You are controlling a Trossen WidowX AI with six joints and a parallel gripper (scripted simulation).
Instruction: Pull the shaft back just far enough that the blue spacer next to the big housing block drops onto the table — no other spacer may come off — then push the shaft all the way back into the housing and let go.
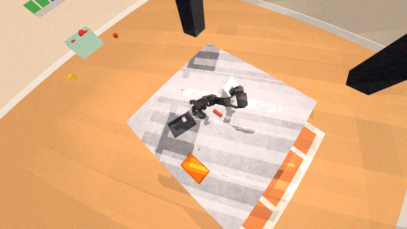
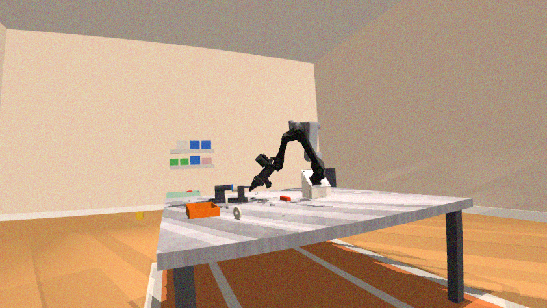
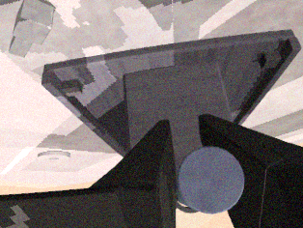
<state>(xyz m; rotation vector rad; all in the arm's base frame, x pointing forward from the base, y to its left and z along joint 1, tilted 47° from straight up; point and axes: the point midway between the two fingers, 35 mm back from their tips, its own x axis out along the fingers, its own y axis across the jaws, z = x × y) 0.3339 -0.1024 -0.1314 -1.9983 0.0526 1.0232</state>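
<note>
The blue spacer lies 9 cm ahead of my gripper tip, 4 cm to the right of it and 2 cm above it. From my gripper tip the other things lie so: orange tray (34 cm ahead, 27 cm to the left, 4 cm below).
</note>
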